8 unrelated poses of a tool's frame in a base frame.
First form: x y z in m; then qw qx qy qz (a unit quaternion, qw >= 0).
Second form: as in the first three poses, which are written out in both.
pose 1, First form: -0.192, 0.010, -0.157, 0.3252, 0.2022, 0.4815, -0.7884
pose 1, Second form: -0.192, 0.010, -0.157, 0.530, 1.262, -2.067
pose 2, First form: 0.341, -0.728, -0.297, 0.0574, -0.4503, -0.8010, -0.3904
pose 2, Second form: 0.341, -0.728, -0.297, -1.365, -2.428, -1.184
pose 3, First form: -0.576, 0.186, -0.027, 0.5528, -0.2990, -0.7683, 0.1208
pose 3, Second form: -0.576, 0.186, -0.027, -0.707, -1.817, 0.286
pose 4, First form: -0.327, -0.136, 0.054, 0.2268, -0.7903, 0.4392, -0.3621
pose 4, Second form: -0.327, -0.136, 0.054, -2.178, 1.210, -0.998
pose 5, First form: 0.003, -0.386, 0.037, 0.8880, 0.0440, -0.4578, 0.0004
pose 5, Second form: 0.003, -0.386, 0.037, 0.091, -0.951, 0.001
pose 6, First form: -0.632, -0.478, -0.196, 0.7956, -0.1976, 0.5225, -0.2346
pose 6, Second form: -0.632, -0.478, -0.196, -0.425, 1.123, -0.504
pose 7, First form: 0.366, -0.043, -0.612, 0.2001, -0.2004, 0.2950, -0.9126
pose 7, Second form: 0.366, -0.043, -0.612, -0.560, 0.825, -2.551
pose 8, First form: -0.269, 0.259, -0.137, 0.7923, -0.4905, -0.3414, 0.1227
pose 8, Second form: -0.269, 0.259, -0.137, -1.055, -0.734, 0.264
